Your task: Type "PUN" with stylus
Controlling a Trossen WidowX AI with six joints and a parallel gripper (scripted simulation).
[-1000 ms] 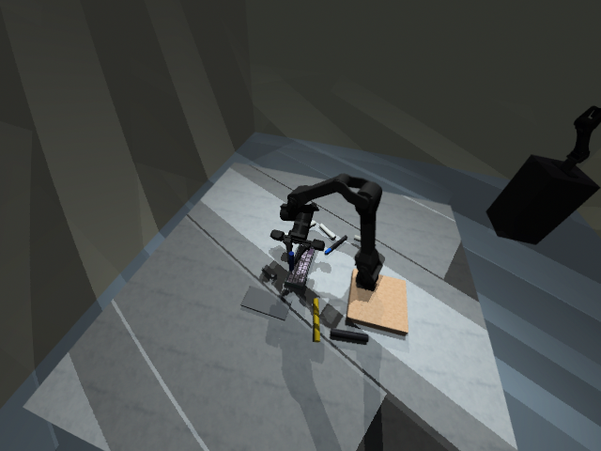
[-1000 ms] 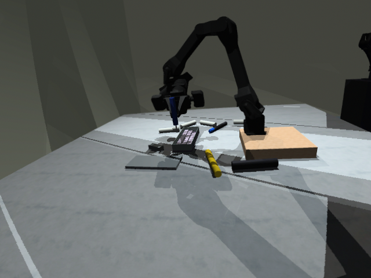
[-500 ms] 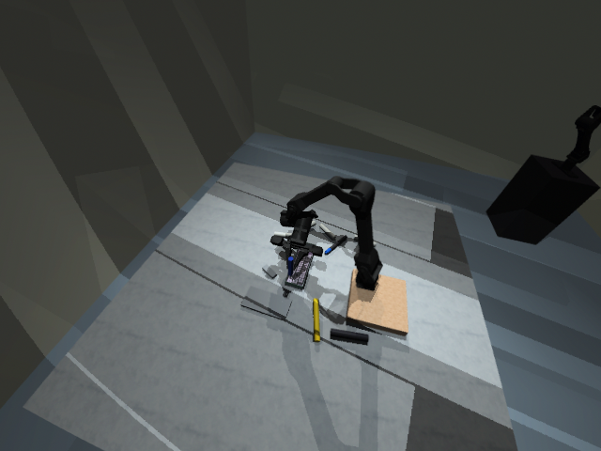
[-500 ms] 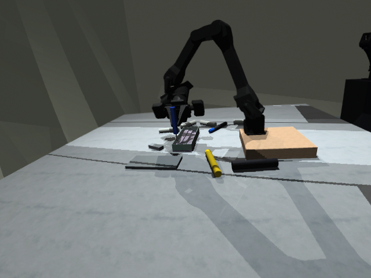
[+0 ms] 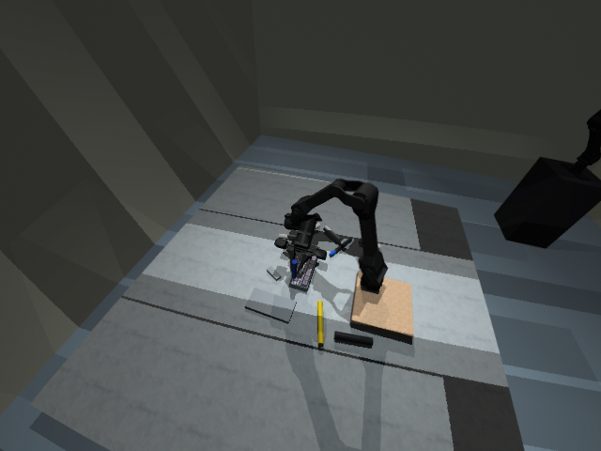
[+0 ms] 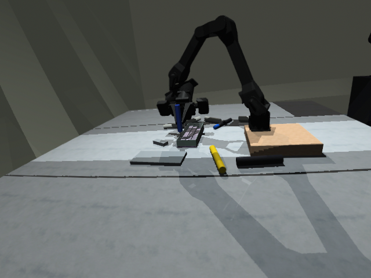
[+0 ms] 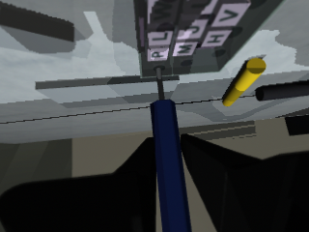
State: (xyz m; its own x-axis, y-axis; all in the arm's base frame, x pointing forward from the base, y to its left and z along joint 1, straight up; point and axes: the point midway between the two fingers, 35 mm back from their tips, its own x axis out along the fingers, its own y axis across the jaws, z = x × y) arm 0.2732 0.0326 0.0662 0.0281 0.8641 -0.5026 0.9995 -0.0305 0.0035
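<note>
My gripper tip is 9 cm short of the small grey block, 8 cm above it and 2 cm to the left of it. Round my gripper tip: blue stylus 1 cm below; then flat grey plate 10 cm to the left, 8 cm below, 5 cm ahead; then stylus tip 5 cm below.
</note>
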